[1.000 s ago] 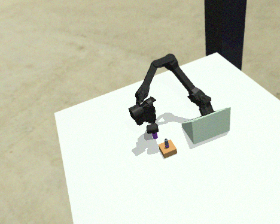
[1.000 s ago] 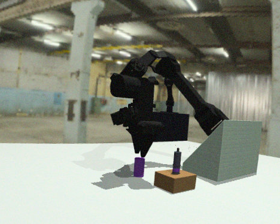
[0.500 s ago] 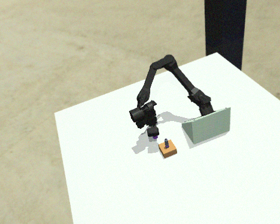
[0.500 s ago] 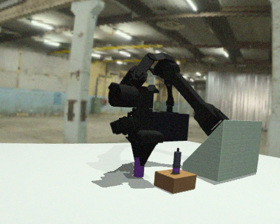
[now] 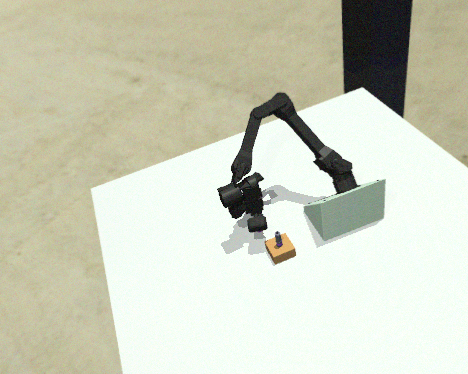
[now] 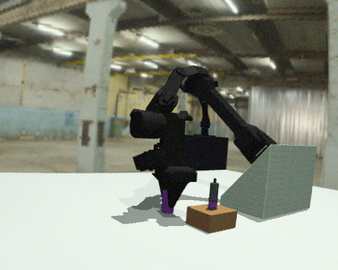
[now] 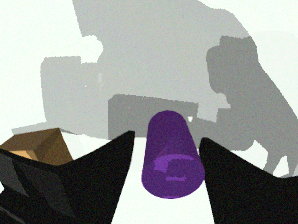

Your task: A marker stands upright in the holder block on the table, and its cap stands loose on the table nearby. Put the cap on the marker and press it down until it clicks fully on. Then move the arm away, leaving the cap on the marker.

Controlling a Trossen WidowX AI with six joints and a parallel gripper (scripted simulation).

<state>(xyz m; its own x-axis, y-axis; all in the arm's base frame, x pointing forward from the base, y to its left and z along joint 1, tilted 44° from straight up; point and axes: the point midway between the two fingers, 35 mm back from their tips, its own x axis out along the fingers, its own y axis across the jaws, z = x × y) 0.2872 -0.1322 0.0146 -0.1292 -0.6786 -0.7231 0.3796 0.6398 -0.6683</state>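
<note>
My gripper tip is 130 mm to the right of the brown holder block and 10 mm past it. From my gripper tip the other things lie so: marker cap (10 mm above).
</note>
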